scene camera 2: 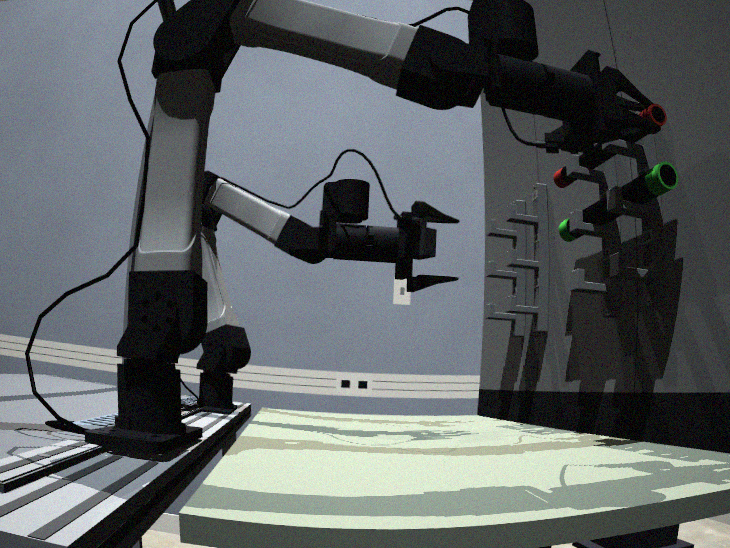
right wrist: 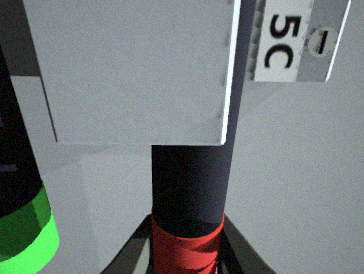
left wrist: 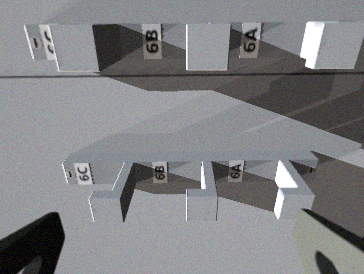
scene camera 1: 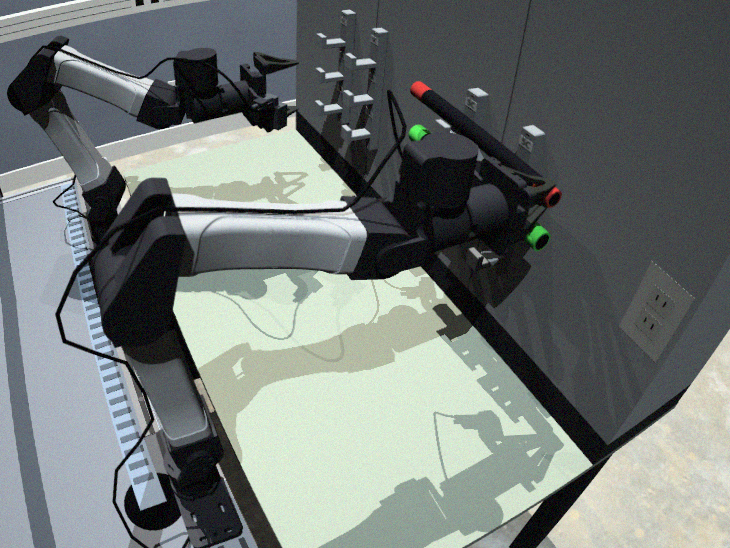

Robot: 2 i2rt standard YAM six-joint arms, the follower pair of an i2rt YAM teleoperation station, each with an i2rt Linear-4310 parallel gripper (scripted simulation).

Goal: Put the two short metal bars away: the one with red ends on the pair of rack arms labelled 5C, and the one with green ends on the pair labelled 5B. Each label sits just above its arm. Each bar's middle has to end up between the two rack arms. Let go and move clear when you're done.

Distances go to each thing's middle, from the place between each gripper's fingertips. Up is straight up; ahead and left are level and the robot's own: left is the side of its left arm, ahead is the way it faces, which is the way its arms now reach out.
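Counting from my right hand, the outlet plate (scene camera 1: 654, 275) is 19 cm to the right of it, 4 cm ahead of it and 6 cm below it, while the red-ended bar (scene camera 1: 487, 143) is 14 cm to the left of it. Then there is the green-ended bar (scene camera 2: 663, 177): my right gripper (scene camera 2: 656, 119) is 7 cm above it, 14 cm to the right of it and 1 cm short of it.
From my left hand (scene camera 2: 458, 250), the outlet plate is 140 mm ahead of it and 720 mm to the right of it. The red-ended bar is 70 mm above my left hand, 110 mm ahead of it and 390 mm to the right of it. With respect to the green-ended bar, my left hand is 10 mm above it, 110 mm short of it and 390 mm to the left of it.
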